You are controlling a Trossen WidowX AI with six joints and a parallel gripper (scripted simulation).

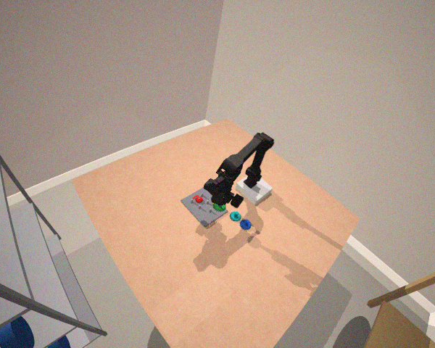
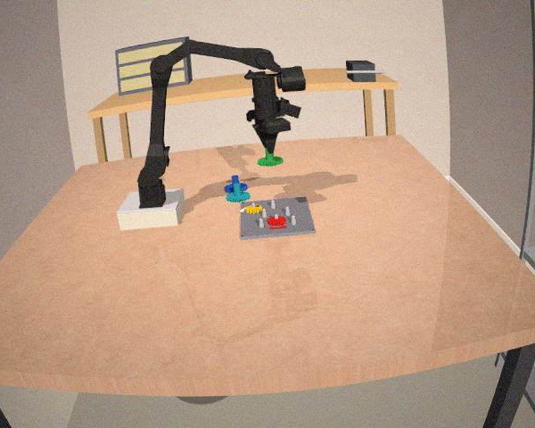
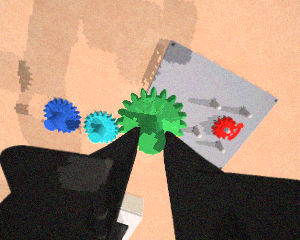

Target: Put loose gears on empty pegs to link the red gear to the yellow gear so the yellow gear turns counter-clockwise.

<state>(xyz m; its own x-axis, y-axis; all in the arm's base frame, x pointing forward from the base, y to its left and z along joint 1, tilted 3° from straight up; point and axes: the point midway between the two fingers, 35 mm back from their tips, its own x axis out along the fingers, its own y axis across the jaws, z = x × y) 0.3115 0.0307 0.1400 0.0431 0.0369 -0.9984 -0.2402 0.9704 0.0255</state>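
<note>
My gripper tip is now 140 mm to the left of the red gear and 120 mm above it. Also, from my gripper tip: yellow gear: 50 mm behind, 60 mm to the right, 120 mm below; teal gear: 90 mm behind, 60 mm to the left, 120 mm below; green gear: 10 mm below.
</note>
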